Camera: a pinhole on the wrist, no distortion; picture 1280 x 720 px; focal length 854.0 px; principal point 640.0 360.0 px. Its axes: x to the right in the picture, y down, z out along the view. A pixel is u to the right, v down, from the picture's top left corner.
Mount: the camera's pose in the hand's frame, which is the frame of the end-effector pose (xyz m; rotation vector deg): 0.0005 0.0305 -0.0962 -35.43 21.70 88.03
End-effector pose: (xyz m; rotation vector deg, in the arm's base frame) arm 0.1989 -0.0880 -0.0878 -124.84 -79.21 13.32
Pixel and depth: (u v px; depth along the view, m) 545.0 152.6 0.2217
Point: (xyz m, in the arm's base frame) 0.2790 -0.0818 -0.2469
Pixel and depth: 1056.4 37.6 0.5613
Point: 0.6363 -0.0903 -0.5656
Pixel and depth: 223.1 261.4 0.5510
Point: 0.0858 0.0226 -0.5932
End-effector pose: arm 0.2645 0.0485 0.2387 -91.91 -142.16 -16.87
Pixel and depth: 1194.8 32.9 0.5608
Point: 0.8143 0.4787 0.1641
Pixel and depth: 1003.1 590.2 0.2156
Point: 0.5068 0.0661 0.2206
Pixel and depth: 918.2 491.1 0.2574
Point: 0.5184 0.0949 0.1861
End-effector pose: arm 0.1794 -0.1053 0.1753 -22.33 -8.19 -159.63
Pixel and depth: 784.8 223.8 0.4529
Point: 0.3512 -0.4178 0.4146
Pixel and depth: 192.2 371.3 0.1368
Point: 0.2319 -0.1405 0.2240
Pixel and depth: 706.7 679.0 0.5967
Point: 0.6731 -0.3467 0.4167
